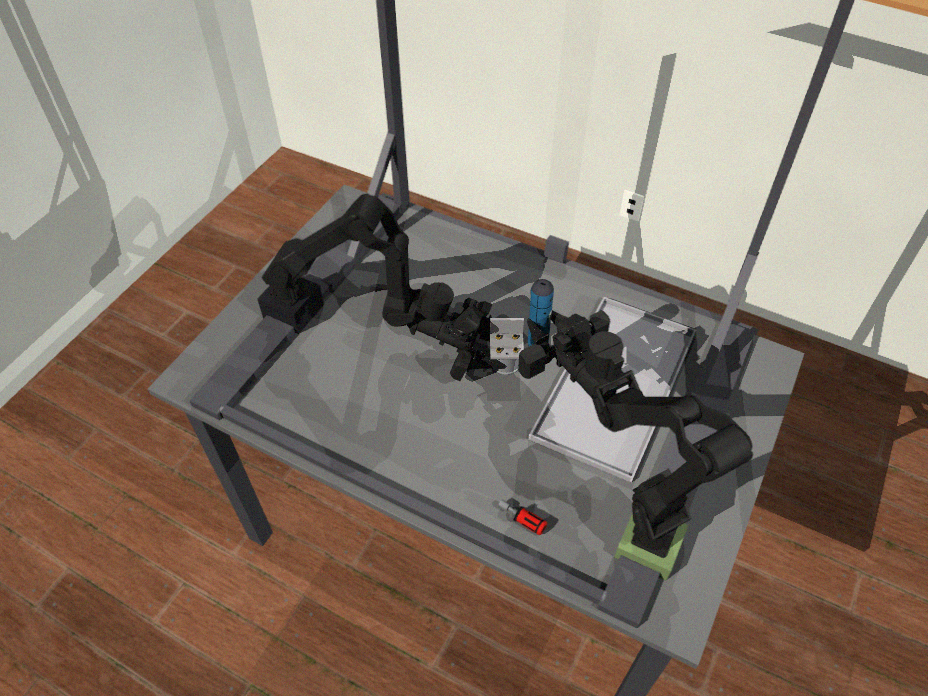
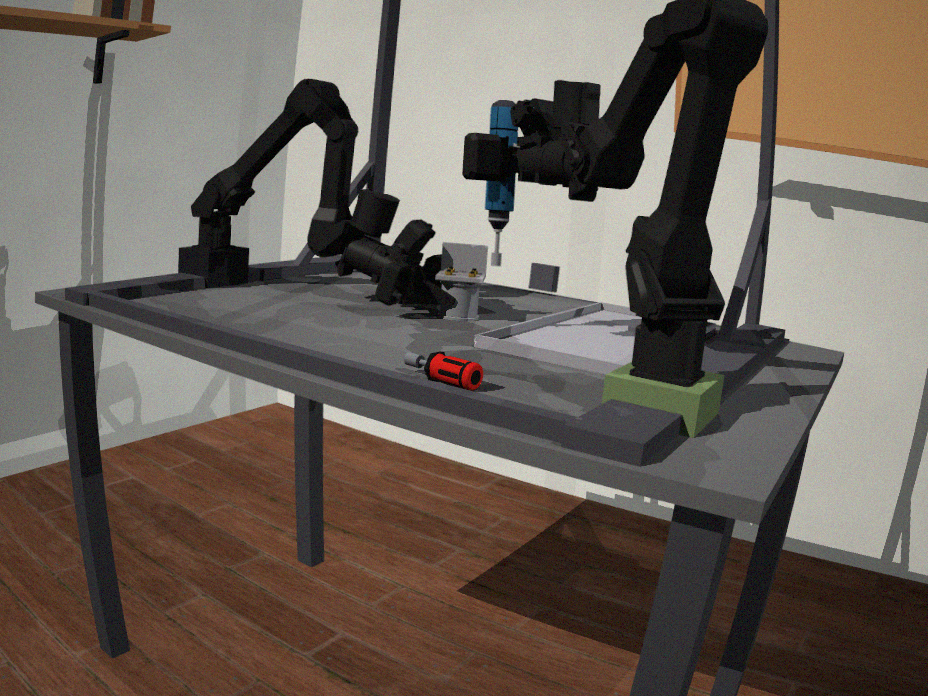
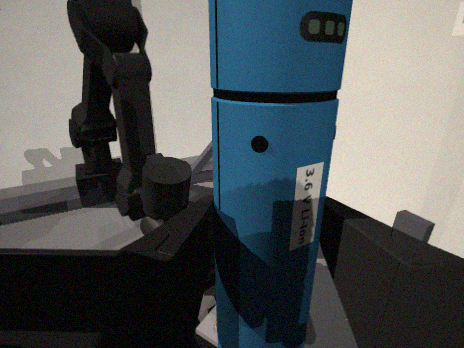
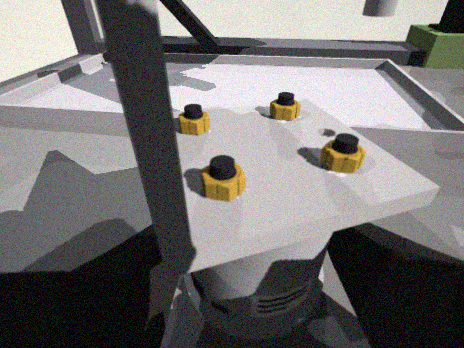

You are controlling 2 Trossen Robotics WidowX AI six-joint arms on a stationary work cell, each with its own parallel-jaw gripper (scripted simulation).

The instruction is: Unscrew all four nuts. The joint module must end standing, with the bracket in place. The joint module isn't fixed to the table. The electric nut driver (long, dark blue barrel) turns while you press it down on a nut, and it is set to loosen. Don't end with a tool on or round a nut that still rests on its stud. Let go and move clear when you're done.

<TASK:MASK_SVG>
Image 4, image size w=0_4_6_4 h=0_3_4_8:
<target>my right gripper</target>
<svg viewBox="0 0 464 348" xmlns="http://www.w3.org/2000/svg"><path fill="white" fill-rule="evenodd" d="M153 224L130 237L125 242L69 272L0 273L0 348L160 348L179 276L167 279ZM333 232L328 253L371 348L464 348L463 260L403 238L369 222Z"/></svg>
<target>shallow white tray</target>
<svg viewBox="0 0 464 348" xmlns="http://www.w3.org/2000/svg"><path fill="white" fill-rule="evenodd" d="M164 53L173 112L184 111L184 106L188 104L200 104L202 108L275 99L278 98L278 94L281 92L291 92L295 96L301 95L379 147L464 153L464 119L390 59ZM128 130L107 51L0 95L0 121Z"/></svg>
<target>joint module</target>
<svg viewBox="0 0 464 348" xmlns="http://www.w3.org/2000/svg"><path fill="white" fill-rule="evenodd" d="M333 232L184 274L188 296L197 312L209 324L228 335L248 340L267 340L286 335L300 327L311 316L319 302L324 283L322 265ZM210 160L210 173L212 176L225 179L234 175L235 160L232 157L218 155ZM336 135L333 145L336 150L344 153L356 151L359 143L358 137L348 133ZM184 106L185 117L198 118L202 116L202 106L200 104ZM278 94L279 104L291 105L294 103L295 95L293 93L281 92Z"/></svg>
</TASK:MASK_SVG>
